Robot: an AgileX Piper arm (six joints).
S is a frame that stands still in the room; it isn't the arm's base.
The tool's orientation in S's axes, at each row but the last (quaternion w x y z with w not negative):
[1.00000 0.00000 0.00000 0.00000]
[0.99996 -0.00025 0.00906 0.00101]
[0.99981 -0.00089 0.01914 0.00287]
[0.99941 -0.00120 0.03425 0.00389]
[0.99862 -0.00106 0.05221 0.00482]
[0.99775 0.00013 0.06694 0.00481]
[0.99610 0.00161 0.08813 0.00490]
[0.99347 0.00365 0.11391 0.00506]
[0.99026 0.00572 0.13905 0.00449]
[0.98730 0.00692 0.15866 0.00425]
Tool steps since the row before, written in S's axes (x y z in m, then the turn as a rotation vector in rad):
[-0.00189 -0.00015 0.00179 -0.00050 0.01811 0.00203]
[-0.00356 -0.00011 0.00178 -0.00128 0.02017 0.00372]
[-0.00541 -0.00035 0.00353 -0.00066 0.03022 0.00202]
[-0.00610 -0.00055 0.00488 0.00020 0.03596 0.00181]
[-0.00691 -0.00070 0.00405 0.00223 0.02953 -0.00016]
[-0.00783 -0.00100 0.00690 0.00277 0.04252 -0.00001]
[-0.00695 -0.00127 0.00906 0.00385 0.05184 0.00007]
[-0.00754 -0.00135 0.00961 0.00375 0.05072 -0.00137]
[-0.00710 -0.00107 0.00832 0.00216 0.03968 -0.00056]
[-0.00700 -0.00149 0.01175 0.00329 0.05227 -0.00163]
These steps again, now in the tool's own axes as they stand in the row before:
[-0.00189 -0.00015 0.00179 -0.00050 0.01811 0.00203]
[-0.00359 -0.00010 0.00172 -0.00131 0.02017 0.00371]
[-0.00554 -0.00032 0.00332 -0.00056 0.03022 0.00205]
[-0.00642 -0.00051 0.00445 0.00035 0.03595 0.00192]
[-0.00730 -0.00064 0.00331 0.00252 0.02951 0.00015]
[-0.00869 -0.00092 0.00579 0.00316 0.04249 0.00038]
[-0.00844 -0.00117 0.00770 0.00430 0.05180 0.00062]
[-0.00953 -0.00120 0.00766 0.00451 0.05067 -0.00079]
[-0.00913 -0.00091 0.00605 0.00265 0.03965 -0.00034]
[-0.01034 -0.00127 0.00898 0.00419 0.05222 -0.00116]

